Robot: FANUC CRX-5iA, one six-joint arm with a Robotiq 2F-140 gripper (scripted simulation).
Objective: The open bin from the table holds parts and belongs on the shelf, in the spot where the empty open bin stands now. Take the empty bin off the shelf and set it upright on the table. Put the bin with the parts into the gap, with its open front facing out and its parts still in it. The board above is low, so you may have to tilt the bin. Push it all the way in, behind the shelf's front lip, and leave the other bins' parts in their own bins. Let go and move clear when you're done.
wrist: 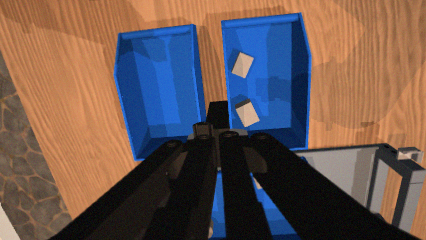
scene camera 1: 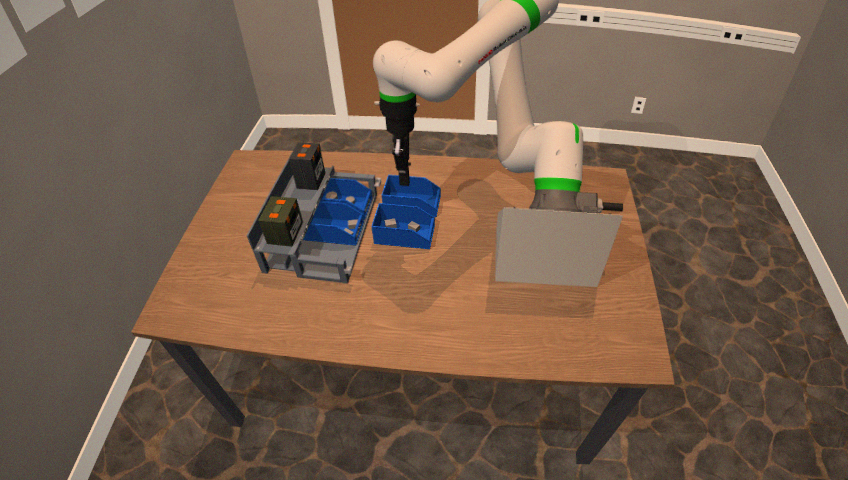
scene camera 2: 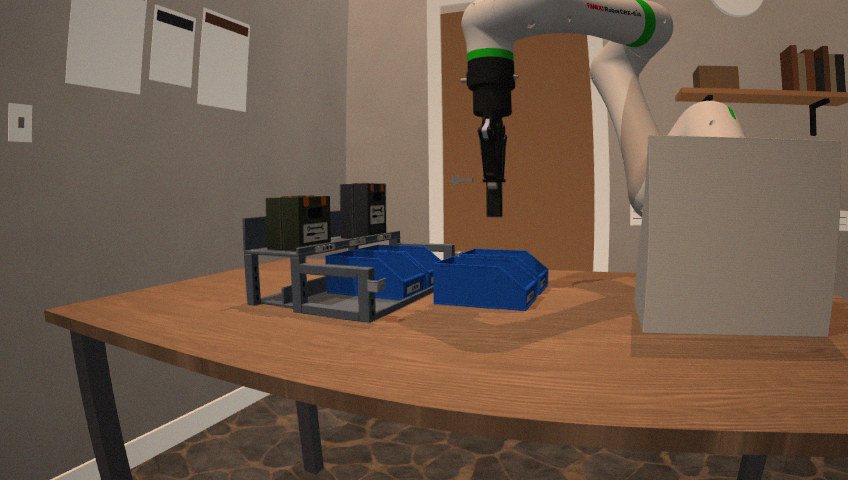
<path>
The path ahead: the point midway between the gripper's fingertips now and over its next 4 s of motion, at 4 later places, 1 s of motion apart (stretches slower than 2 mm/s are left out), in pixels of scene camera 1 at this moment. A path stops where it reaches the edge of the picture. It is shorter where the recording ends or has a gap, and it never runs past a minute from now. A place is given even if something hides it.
My gripper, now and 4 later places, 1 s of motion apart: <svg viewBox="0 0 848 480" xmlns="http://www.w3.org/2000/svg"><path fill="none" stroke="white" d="M404 184L404 190L404 201L404 206L405 213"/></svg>
</path>
